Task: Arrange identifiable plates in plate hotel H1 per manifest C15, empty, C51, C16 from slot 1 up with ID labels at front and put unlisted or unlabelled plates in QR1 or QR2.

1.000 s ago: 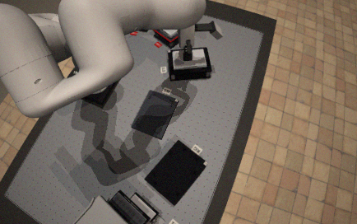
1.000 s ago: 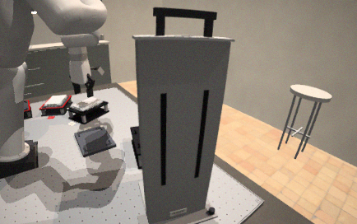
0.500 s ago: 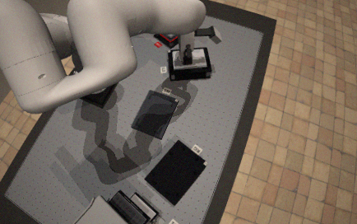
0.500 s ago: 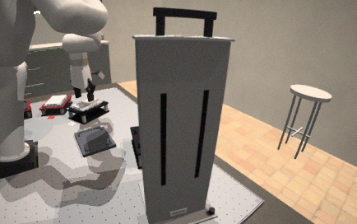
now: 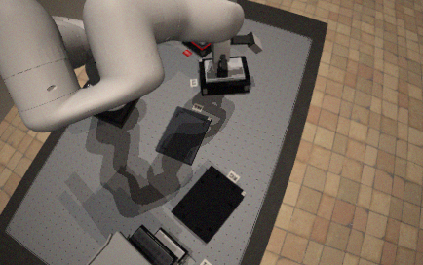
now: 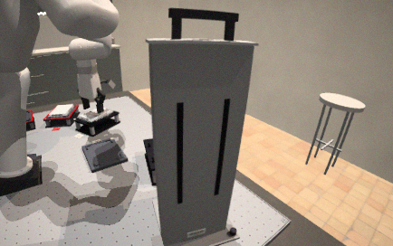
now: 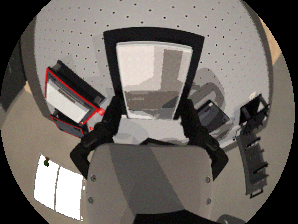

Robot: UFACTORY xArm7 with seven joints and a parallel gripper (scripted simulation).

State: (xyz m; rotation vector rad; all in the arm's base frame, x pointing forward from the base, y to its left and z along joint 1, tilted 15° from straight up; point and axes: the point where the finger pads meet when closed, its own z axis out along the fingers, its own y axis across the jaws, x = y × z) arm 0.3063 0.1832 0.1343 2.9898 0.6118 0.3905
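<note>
Right now the white plate is 30 mm below my hand and 10 mm ahead of it. Also, from my hand: H1 deck label 570 mm to the right, 140 mm ahead, 90 mm below; tall grey tower 660 mm to the right, 110 mm above.
</note>
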